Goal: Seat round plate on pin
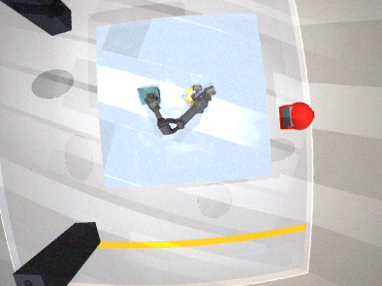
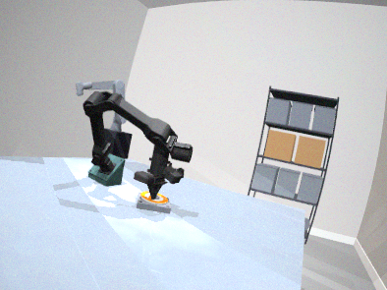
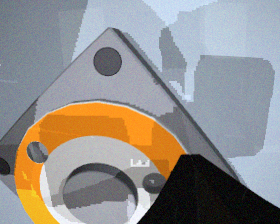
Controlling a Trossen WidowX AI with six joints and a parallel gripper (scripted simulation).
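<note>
The grey square base lies 2 cm behind my gripper tip, 5 cm to the left of it and 2 cm below it.
</note>
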